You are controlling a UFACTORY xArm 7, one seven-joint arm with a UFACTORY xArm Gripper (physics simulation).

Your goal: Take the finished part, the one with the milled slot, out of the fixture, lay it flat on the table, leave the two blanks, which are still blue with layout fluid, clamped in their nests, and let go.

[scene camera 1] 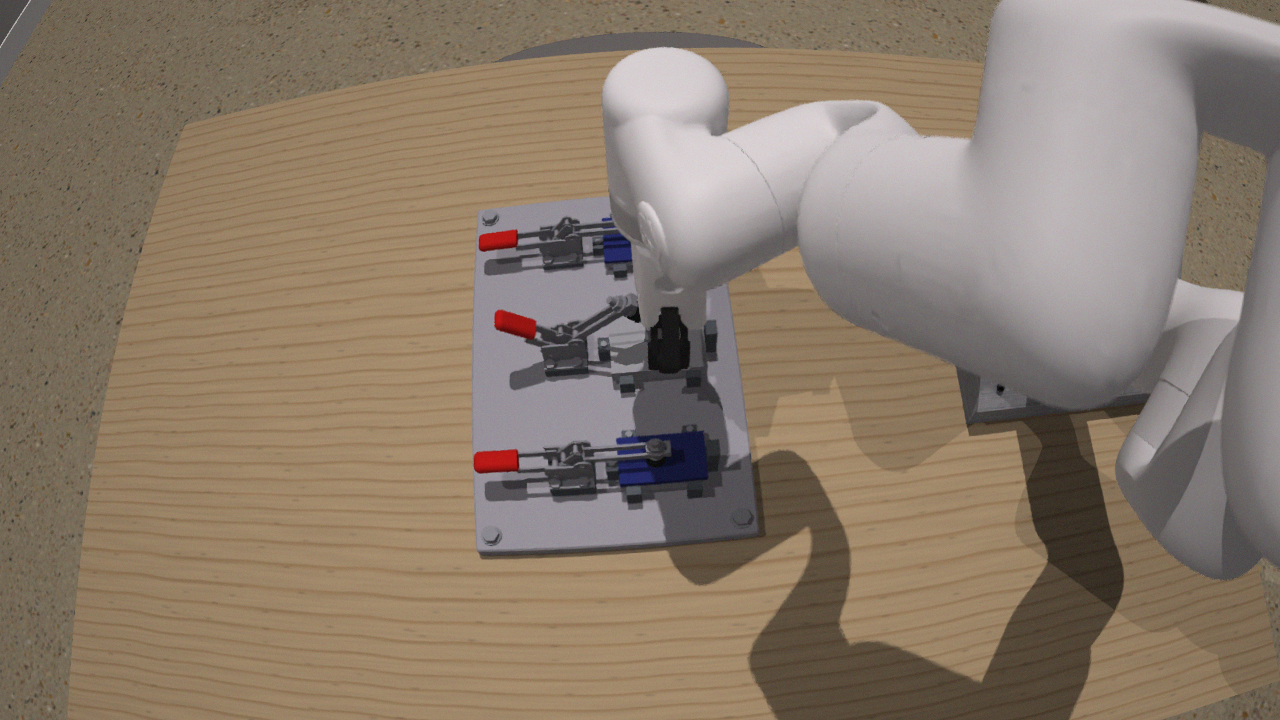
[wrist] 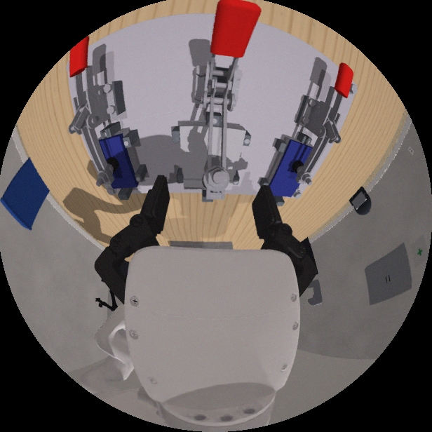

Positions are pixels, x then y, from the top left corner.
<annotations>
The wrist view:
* my gripper: 213, 189
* blue blank: 124, 176
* blue blank: 282, 182
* fixture plate: 156, 61
</annotations>
